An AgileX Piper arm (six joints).
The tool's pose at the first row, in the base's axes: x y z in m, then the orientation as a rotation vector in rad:
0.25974, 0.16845, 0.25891, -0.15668, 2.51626, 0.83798
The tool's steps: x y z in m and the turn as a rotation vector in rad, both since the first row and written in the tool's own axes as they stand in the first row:
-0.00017, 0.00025, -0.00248, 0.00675, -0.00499, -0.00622
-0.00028, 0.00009, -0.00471, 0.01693, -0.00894, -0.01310
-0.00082, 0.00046, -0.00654, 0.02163, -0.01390, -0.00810
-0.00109, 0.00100, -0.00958, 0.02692, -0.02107, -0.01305
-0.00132, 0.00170, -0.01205, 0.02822, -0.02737, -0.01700
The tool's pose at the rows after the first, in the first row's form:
0.25882, 0.16718, 0.26085, -0.15991, 2.51243, 0.82635
0.25805, 0.16573, 0.26238, -0.16328, 2.51062, 0.81025
0.25769, 0.16492, 0.26411, -0.15327, 2.50915, 0.80567
0.25655, 0.16355, 0.26664, -0.15440, 2.50302, 0.79620
0.25557, 0.16265, 0.26885, -0.15600, 2.49650, 0.79228

